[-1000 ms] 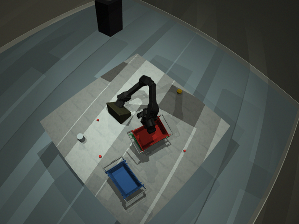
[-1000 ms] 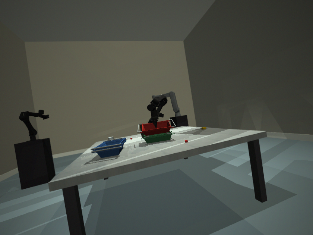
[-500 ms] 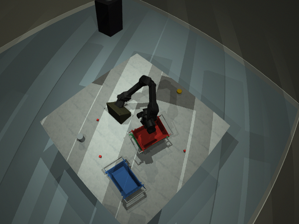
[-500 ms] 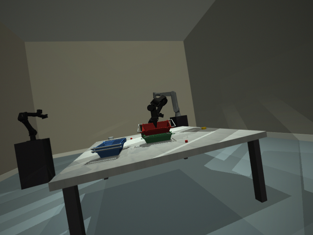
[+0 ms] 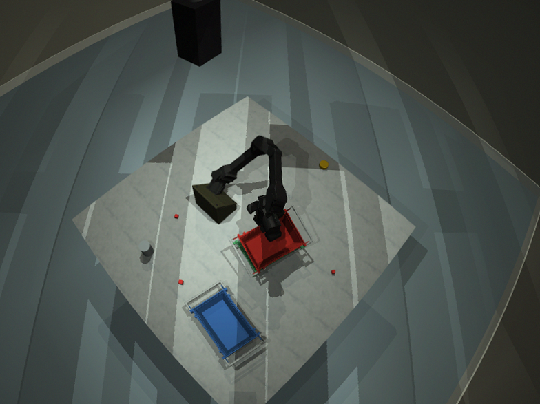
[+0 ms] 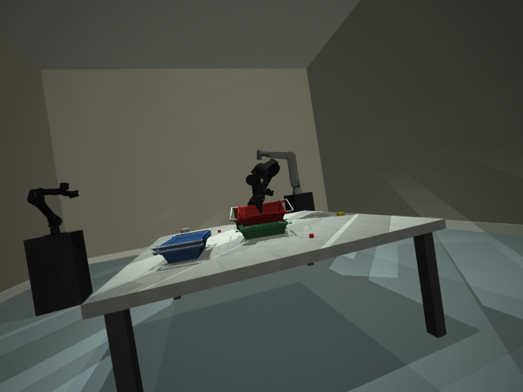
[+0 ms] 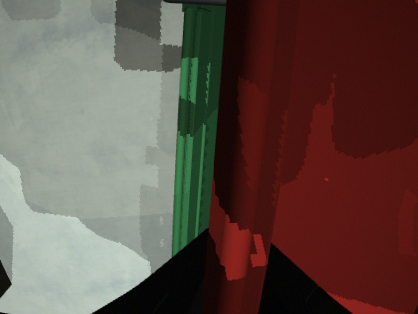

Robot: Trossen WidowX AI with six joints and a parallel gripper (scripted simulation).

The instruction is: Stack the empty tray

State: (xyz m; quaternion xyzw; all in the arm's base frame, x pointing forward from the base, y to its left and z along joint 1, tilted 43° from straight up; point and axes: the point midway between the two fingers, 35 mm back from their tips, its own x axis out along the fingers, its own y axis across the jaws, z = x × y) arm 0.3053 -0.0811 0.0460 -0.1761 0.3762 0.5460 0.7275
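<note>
The red tray is 7 cm ahead of my gripper tip, 3 cm to the right of it and 1 cm above it. The rest, counted from my gripper tip: yellow disc: 56 cm to the left, 10 cm below; then grey cylinder: 39 cm to the right, 38 cm behind, 8 cm below.
</note>
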